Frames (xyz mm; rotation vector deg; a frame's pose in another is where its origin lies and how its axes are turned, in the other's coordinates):
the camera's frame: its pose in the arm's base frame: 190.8 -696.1 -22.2 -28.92 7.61 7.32
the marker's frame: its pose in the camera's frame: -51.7 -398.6 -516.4 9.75 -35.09 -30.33
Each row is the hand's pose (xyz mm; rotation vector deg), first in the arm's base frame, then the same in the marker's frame.
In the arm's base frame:
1: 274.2 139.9 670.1 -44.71 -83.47 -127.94
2: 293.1 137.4 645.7 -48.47 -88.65 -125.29
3: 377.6 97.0 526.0 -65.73 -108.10 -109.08
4: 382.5 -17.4 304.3 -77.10 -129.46 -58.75
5: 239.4 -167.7 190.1 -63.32 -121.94 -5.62
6: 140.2 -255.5 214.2 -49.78 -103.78 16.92
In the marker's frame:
1: 430.8 1178.1 1184.2 -56.04 -49.55 -101.45
2: 432.4 1186.7 1154.5 -57.88 -54.79 -98.68
3: 437.9 1200.3 1003.3 -65.60 -75.05 -82.83
4: 331.5 1141.4 785.4 -59.25 -97.73 -41.66
5: 172.3 980.9 714.6 -33.98 -93.84 1.25
6: 118.7 863.6 753.1 -17.12 -78.05 21.63

